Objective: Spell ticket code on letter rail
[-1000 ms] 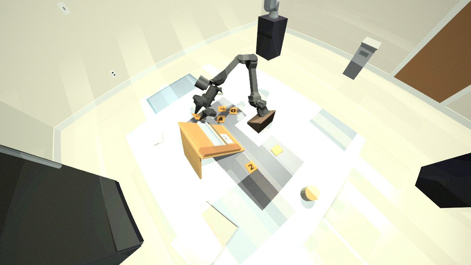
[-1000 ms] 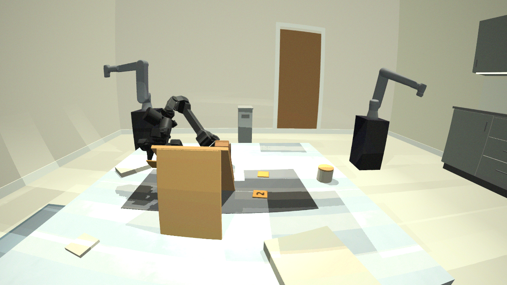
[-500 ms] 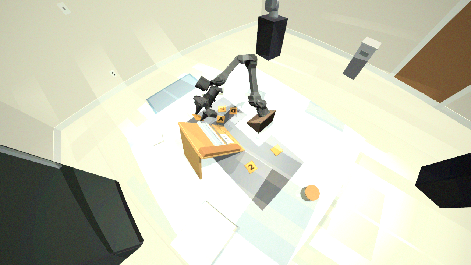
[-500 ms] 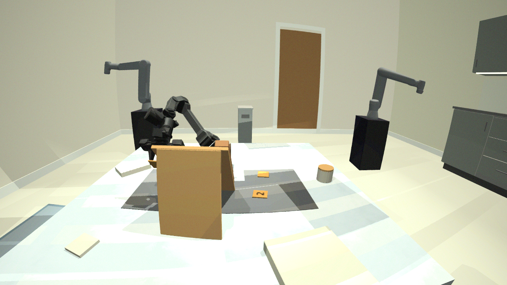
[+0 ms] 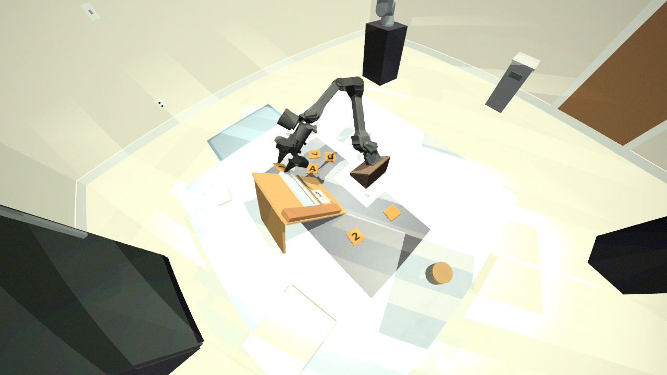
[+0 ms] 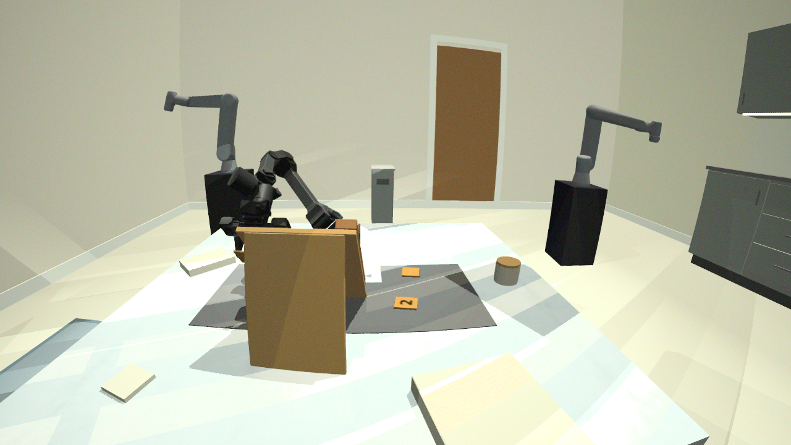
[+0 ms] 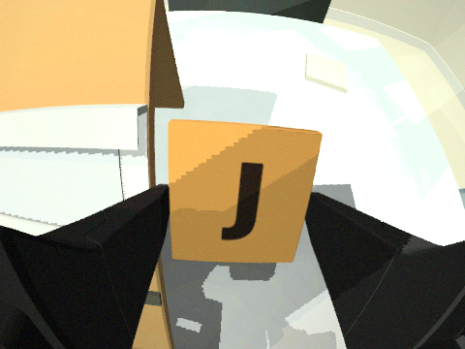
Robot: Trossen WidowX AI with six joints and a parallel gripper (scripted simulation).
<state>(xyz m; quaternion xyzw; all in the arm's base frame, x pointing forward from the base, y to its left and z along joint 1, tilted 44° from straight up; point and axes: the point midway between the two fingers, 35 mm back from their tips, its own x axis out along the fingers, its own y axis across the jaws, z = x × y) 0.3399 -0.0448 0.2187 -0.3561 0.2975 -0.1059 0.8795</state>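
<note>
Now: gripper tip 170 mm to the right of the white ticket, 80 mm above it and 70 mm past it. The rest, counted from my gripper tip: grey mat: 200 mm to the left, 170 mm behind, 160 mm below; pale pad: 310 mm ahead, 160 mm to the right, 150 mm below; round tan-lidded canister: 710 mm to the left, 240 mm behind, 120 mm below.
</note>
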